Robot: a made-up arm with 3 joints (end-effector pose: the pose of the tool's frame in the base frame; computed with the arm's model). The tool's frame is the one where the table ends. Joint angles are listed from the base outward.
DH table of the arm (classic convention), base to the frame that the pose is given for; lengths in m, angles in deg. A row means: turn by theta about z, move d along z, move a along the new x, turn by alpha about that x. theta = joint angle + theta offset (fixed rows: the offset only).
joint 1: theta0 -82.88  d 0  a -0.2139  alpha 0
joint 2: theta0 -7.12  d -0.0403  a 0.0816  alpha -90
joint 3: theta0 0  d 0.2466  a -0.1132  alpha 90
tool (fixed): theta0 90  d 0.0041  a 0  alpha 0
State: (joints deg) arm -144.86 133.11 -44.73
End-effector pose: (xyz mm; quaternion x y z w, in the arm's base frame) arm 385.6 -206.9 -117.1 -0.3785 0.0389 -0.0947 0.9199
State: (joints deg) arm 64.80 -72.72 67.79
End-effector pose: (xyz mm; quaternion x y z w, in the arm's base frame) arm 35.0 -9.8 66.1 0.5563 -0.0385 -0.0573 0.8281
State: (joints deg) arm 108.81 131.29 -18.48
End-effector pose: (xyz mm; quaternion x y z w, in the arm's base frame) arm -291.8 -320.8 -72.3 -0.0804 0.1390 -0.8544 0.4943
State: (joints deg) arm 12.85 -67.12 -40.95
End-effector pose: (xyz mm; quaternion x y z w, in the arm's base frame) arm 76.3 4.7 -111.4 -0.3113 0.1595 -0.4273 0.8337
